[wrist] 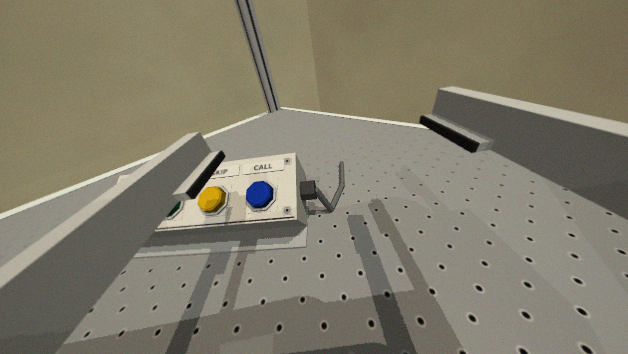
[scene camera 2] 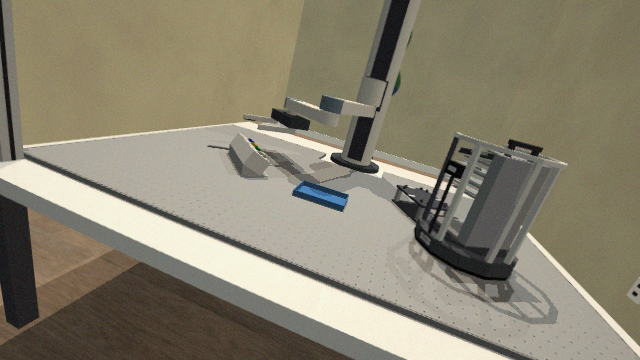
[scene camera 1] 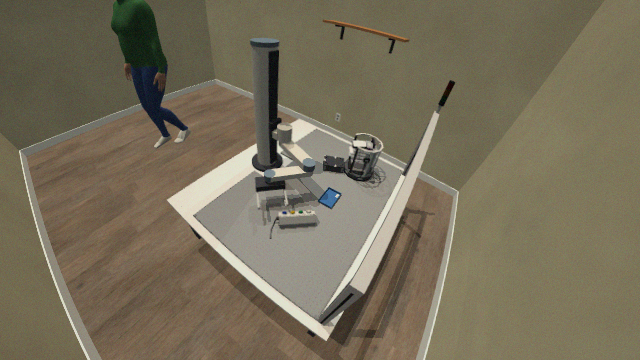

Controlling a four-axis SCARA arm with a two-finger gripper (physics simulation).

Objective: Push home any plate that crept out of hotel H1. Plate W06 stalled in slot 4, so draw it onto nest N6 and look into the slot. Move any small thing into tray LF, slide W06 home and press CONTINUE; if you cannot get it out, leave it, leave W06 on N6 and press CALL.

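Seen in the pictures: gripper, fingertip midpoint: (wrist: 318, 125) (scene camera 2: 250, 121) (scene camera 1: 273, 206); arm's base, link origin: (scene camera 2: 354, 164) (scene camera 1: 267, 161).
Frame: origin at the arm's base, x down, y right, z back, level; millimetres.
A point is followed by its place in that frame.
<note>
My gripper (scene camera 1: 272, 202) @(z -419, x -138, y 380 mm) (scene camera 2: 251, 122) @(z -419, x -138, y 380 mm) (wrist: 318, 125) @(z -419, x -138, y 380 mm) is open and empty, above the mat behind the button box (scene camera 1: 297, 220) @(z -560, x -70, y 327 mm) (scene camera 2: 246, 156) @(z -628, x -70, y 262 mm) (wrist: 282, 181) @(z -462, x -81, y 362 mm). In the wrist view the blue CALL button (wrist: 259, 194) @(z -465, x -81, y 336 mm) and yellow SKIP button (wrist: 212, 199) @(z -499, x -81, y 303 mm) show between the fingers; the left finger partly hides a green button (wrist: 173, 209) @(z -529, x -76, y 271 mm). Tray LF (scene camera 1: 330, 198) @(z -609, x -15, y 6 mm) (scene camera 2: 320, 199) @(z -654, x -27, y -4 mm) is blue and lies flat on the mat. The round caged hotel (scene camera 1: 359, 173) @(z -675, x -83, y -299 mm) (scene camera 2: 500, 200) @(z -745, x -197, y -397 mm) holds several pale plates, partly hidden; W06 and slot 4 cannot be told apart. A low dark stand (scene camera 1: 334, 163) @(z -463, x -72, y -277 mm) (scene camera 2: 422, 195) @(z -440, x -73, y -294 mm), perhaps N6, is beside it.
The arm's column (scene camera 1: 261, 100) @(z -35, x -558, y 66 mm) (scene camera 2: 360, 137) @(z -77, x -149, y -1 mm) stands at the table's back edge. A long pale barrier (scene camera 1: 385, 235) @(z -985, x -620, y 516 mm) runs along one table side, with a signal light (scene camera 1: 446, 93) @(z -982, x -771, y -662 mm) at its far end. A cable (wrist: 338, 192) @(z -450, x -20, y 430 mm) leaves the button box. A person (scene camera 1: 137, 42) stands on the floor beyond the table.
</note>
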